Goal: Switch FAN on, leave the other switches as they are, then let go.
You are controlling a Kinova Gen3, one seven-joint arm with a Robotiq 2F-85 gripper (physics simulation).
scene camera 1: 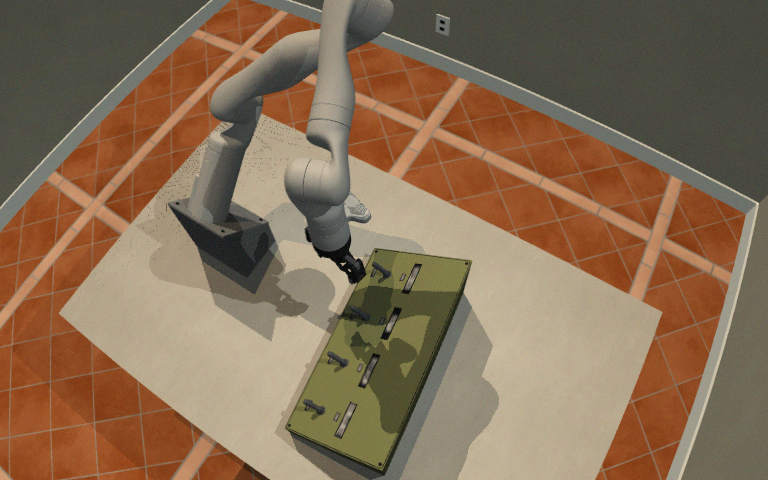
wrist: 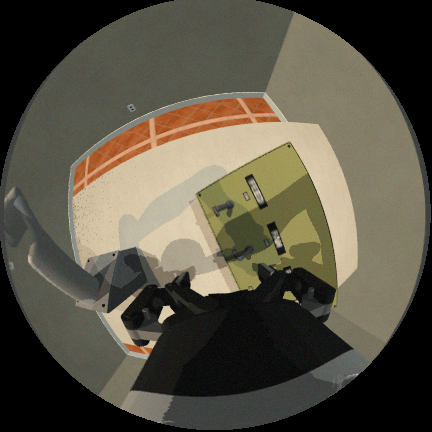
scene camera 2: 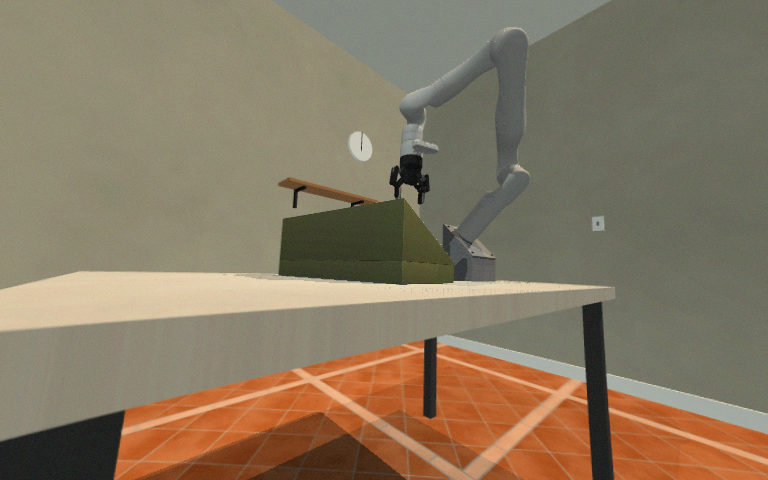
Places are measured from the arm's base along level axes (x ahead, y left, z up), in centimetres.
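Where they show: gripper, between the fingertips: (scene camera 1: 338,267) (wrist: 223,275) (scene camera 2: 409,201); arm's base, origin of its link: (scene camera 1: 208,214) (wrist: 90,290) (scene camera 2: 464,235).
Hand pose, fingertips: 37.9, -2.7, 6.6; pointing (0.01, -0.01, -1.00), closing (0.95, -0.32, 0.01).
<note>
Each offset is from my fingertips to the centre of the thing, as dx, dy, dz. Level surfaces: height alone.
A sloped green panel {+14.1, -9.1, -19.0} (scene camera 1: 436,277) (scene camera 2: 339,243) (wrist: 320,200) carries several dark lever switches in a row. In scene camera 1 they are the far lever {+5.2, +9.0, -14.2} (scene camera 1: 381,271), the second lever {+5.1, -3.0, -14.2} (scene camera 1: 359,313), the third lever {+5.0, -15.0, -14.2} (scene camera 1: 338,359) and the near lever {+4.9, -27.0, -14.2} (scene camera 1: 313,406). The wrist view shows the far lever (wrist: 223,207) and the second lever (wrist: 243,253). The name plates are too small and blurred to read, so I cannot tell which is FAN or any switch's setting. My gripper (scene camera 1: 355,276) (scene camera 2: 409,195) (wrist: 223,275) is open and empty, above the panel's lever-side edge.
The panel stands on a pale table {dz -25.6} (scene camera 1: 543,362) (scene camera 2: 169,316) (wrist: 165,175). The arm's grey base (scene camera 1: 226,240) (scene camera 2: 475,263) (wrist: 120,277) stands beyond the panel's lever side. A wall shelf (scene camera 2: 328,191) and a round clock (scene camera 2: 360,146) are in the background.
</note>
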